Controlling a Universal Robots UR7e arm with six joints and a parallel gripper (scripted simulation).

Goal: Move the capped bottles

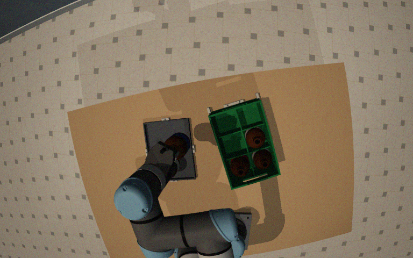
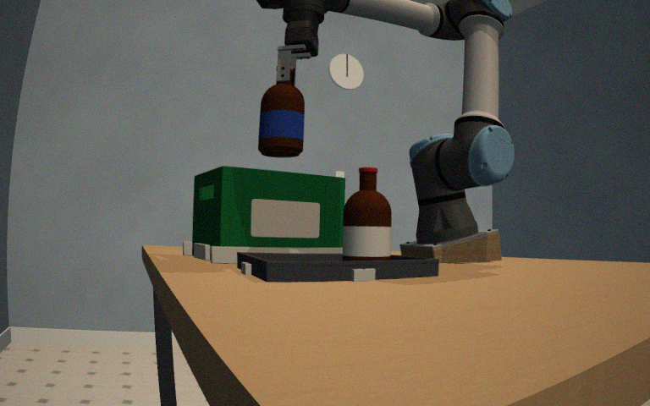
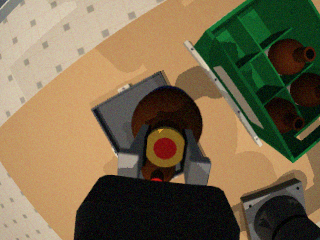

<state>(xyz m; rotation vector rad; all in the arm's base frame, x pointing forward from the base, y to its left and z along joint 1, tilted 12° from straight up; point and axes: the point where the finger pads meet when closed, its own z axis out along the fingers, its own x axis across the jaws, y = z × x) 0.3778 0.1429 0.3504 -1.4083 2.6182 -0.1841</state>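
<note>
Right now the red-capped bottle is 110 mm behind my hand, 80 mm to the left of it and 240 mm below it. From my hand the other things lie so: dark grey tray 60 mm behind, 80 mm to the left, 310 mm below; then green crate 30 mm behind, 220 mm to the right, 240 mm below; then open bottle 130 mm behind, 200 mm to the right, 240 mm below.
</note>
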